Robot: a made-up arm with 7 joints. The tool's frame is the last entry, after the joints.
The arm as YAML. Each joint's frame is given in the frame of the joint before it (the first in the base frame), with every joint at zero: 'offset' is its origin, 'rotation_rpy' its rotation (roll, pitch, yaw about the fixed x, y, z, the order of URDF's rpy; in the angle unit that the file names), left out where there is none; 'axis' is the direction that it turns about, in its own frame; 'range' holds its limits. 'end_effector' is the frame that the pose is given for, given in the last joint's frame.
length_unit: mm
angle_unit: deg
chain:
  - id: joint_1
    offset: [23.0, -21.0, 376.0]
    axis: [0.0, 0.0, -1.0]
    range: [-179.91, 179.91]
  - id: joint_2
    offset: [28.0, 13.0, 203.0]
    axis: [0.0, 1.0, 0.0]
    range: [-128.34, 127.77]
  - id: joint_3
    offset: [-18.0, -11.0, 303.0]
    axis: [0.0, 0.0, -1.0]
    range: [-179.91, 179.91]
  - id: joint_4
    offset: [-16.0, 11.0, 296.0]
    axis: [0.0, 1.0, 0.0]
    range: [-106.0, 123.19]
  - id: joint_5
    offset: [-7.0, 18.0, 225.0]
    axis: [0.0, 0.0, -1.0]
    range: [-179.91, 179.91]
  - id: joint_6
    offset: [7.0, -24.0, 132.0]
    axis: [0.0, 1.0, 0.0]
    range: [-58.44, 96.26]
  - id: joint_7
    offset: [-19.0, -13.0, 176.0]
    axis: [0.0, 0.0, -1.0]
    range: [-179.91, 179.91]
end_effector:
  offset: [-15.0, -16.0, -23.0]
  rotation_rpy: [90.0, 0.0, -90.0]
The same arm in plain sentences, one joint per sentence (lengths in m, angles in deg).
The arm has seven revolute joints in a row. What follows holds with every joint at zero, and every direction is one of the base frame's. Joint 1 is mounted 0.0230 m along +x and 0.0210 m along -y and 0.3760 m along +z from the base frame's origin and turns about -z, from -179.91 to 179.91 deg. Joint 2 is mounted 0.0280 m along +x and 0.0130 m along +y and 0.2030 m along +z from joint 1 and turns about +y, from -128.34 to 127.77 deg. Joint 3 is mounted 0.0180 m along -x and 0.0110 m along -y and 0.3030 m along +z from joint 2 and turns about -z, from -179.91 to 179.91 deg. Joint 4 is mounted 0.0160 m along -x and 0.0110 m along +y and 0.2960 m along +z from joint 3 and turns about +y, from -106.00 to 123.19 deg. Joint 5 is mounted 0.0070 m along -x and 0.0180 m along +y and 0.2250 m along +z from joint 4 and turns about -z, from -179.91 to 179.91 deg. Joint 6 is mounted 0.0070 m along +x and 0.0240 m along -y and 0.1320 m along +z from joint 5 and turns about +y, from -58.44 to 96.26 deg. Joint 7 is mounted 0.0190 m along -x and 0.0130 m along -y and 0.1760 m along +z from joint 6 and turns about -z, from -179.91 to 179.91 deg. The tool frame, which is the frame that the pose is given for, is mounted 0.0150 m along -x and 0.0160 m along -y and 0.0230 m along -z from joint 7; its axes are the base frame's turned by roll 90.00, pitch 0.00 and yaw -90.00 deg (as in URDF: about the fixed x, then y, then z).
